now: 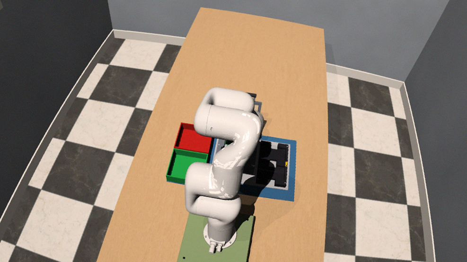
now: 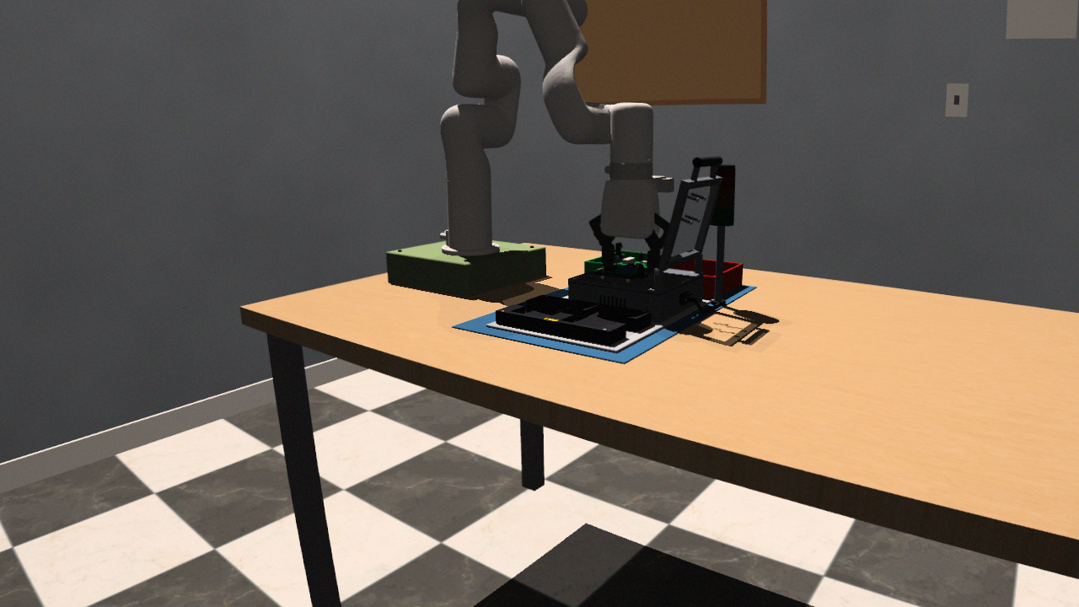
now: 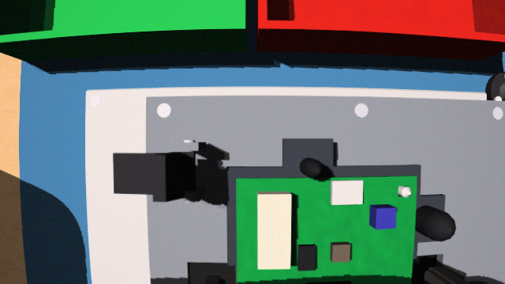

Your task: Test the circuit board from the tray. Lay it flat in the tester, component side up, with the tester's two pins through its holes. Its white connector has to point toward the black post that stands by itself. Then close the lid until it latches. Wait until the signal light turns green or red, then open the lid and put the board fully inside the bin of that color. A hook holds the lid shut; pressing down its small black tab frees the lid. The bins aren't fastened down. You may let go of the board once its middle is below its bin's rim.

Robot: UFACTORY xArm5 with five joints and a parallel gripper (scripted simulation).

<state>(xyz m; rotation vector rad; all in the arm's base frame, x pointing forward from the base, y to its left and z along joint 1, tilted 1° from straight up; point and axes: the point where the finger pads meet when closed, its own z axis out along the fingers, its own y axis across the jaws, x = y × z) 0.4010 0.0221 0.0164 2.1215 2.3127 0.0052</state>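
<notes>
My hand is right at the green circuit board. The rest, counted from my hand: black tab: 7 cm behind, 5 cm to the left, 1 cm above; then tester lid: 12 cm ahead, 10 cm above, 1 cm to the left; then red bin: 20 cm to the left, 6 cm below, 3 cm ahead.
</notes>
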